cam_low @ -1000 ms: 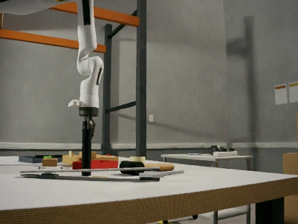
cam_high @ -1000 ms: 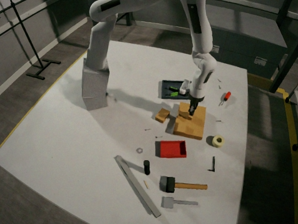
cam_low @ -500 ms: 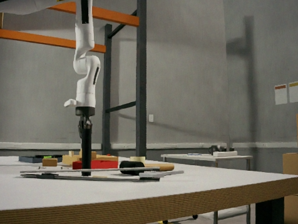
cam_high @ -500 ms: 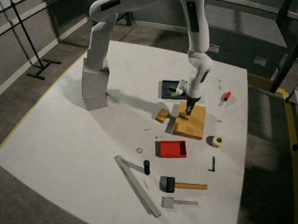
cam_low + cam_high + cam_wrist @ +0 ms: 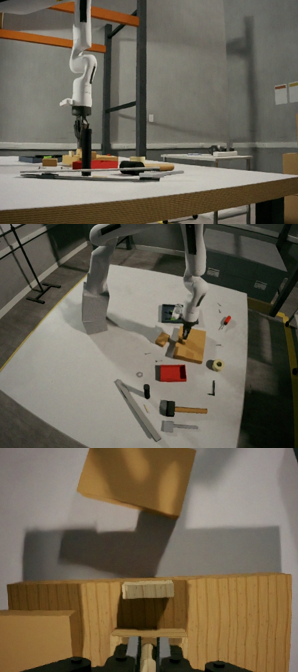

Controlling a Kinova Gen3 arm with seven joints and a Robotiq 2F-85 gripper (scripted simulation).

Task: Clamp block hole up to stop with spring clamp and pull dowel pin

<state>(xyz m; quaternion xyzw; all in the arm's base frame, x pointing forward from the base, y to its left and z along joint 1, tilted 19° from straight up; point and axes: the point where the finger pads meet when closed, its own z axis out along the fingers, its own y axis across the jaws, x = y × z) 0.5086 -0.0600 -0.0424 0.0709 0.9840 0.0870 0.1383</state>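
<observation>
My hand is 5 cm above the wooden bench board and 3 cm short of it. The rest, counted from my hand: pale wooden block: 3 cm below; then tan wooden block: 12 cm behind, 7 cm below; then dowel pin: 2 cm below.
</observation>
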